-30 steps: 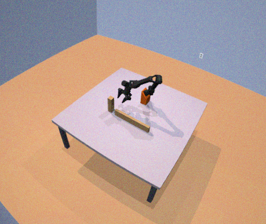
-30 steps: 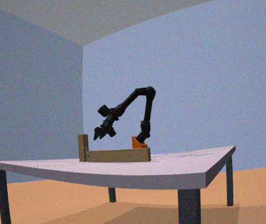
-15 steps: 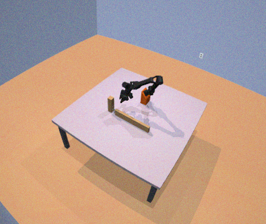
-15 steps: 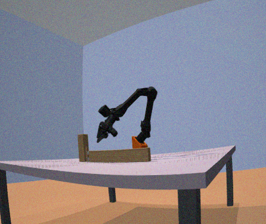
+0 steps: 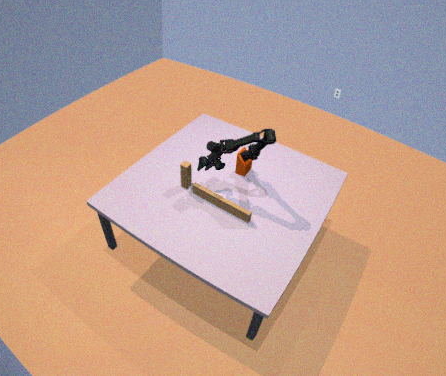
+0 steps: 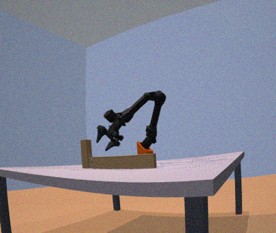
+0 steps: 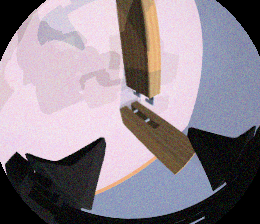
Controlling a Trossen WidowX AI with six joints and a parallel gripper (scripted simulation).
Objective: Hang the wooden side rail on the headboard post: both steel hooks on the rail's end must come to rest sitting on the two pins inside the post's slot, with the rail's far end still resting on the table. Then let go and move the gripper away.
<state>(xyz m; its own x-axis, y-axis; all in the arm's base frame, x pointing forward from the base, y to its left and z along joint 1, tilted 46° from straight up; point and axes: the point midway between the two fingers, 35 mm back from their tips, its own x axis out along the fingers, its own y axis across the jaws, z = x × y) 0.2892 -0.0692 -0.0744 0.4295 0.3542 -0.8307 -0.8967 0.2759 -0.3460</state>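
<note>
The headboard post lies 6 cm ahead of my gripper tip, 7 cm to the right of it and 5 cm below it.
</note>
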